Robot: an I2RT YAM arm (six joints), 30 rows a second.
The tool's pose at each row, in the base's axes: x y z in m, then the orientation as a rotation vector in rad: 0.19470 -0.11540 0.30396 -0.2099 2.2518 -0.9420; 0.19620 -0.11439 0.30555 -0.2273 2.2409 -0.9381; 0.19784 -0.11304 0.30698 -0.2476 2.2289 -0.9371; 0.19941 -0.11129 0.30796 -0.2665 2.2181 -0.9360; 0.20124 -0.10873 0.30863 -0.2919 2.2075 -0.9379; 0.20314 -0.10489 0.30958 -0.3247 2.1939 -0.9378; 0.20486 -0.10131 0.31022 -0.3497 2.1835 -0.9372; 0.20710 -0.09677 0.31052 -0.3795 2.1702 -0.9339; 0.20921 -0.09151 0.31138 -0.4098 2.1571 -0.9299; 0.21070 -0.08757 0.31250 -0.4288 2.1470 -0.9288; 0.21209 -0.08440 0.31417 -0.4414 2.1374 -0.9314
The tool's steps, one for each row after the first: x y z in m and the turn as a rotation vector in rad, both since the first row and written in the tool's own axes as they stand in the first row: -0.00236 -0.00019 -0.00042 -0.0035 -0.0147 -0.0084; -0.00488 -0.00001 -0.00086 -0.0055 -0.0300 -0.0198; -0.00726 0.00076 -0.00134 -0.0077 -0.0438 -0.0305; -0.00998 0.00235 -0.00197 -0.0097 -0.0577 -0.0470; -0.01340 0.00469 -0.00342 -0.0141 -0.0762 -0.0676; -0.01642 0.00704 -0.00468 -0.0178 -0.0902 -0.0833; -0.02002 0.01036 -0.00598 -0.0236 -0.1084 -0.1010; -0.02409 0.01382 -0.00806 -0.0302 -0.1265 -0.1191; -0.02733 0.01607 -0.00992 -0.0328 -0.1390 -0.1308; -0.03048 0.01738 -0.01168 -0.0314 -0.1487 -0.1393
